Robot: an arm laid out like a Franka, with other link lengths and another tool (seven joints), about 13 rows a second.
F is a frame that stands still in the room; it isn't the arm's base.
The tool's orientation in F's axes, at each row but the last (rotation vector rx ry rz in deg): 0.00 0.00 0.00; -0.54 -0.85 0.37; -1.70 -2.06 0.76; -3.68 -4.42 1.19; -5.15 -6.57 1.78; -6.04 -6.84 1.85; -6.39 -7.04 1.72
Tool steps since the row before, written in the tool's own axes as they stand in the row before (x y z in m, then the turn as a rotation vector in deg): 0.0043 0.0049 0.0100 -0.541 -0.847 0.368; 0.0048 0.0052 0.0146 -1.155 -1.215 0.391; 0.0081 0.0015 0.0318 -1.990 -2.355 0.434; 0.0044 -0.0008 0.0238 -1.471 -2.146 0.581; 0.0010 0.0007 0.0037 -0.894 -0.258 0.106; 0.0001 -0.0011 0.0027 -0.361 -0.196 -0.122; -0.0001 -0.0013 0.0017 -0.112 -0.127 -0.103
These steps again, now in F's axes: 0.0043 0.0049 0.0100 -0.541 -0.847 0.368; 0.0045 0.0054 0.0146 -1.153 -1.219 0.385; 0.0069 0.0025 0.0320 -1.974 -2.368 0.433; 0.0026 0.0008 0.0241 -1.472 -2.138 0.605; 0.0005 0.0011 0.0037 -0.893 -0.280 0.028; -0.0002 -0.0008 0.0028 -0.338 -0.221 -0.142; -0.0003 -0.0011 0.0018 -0.095 -0.142 -0.101
